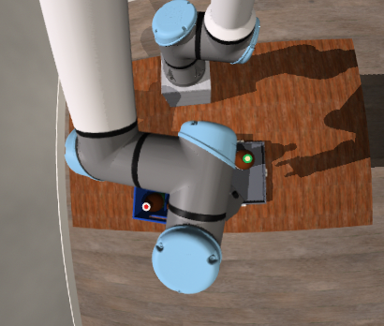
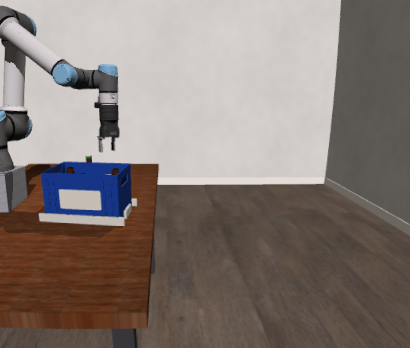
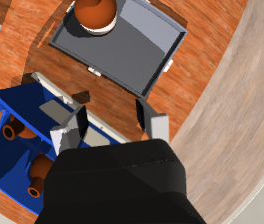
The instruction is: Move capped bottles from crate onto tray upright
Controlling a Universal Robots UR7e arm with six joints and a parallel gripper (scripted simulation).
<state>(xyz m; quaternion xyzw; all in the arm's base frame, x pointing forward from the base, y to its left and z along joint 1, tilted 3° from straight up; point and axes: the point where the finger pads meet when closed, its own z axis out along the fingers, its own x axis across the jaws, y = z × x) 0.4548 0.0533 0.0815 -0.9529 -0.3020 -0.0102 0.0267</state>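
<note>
Right now my hand is 240 mm to the left of the red-capped bottle, 130 mm above it and 30 mm short of it. Round my hand: brown bottle 150 mm to the right, 130 mm below, 50 mm ahead; blue crate 170 mm to the right, 140 mm below, 50 mm behind; green-capped bottle 140 mm below, 120 mm to the left, 100 mm behind.
</note>
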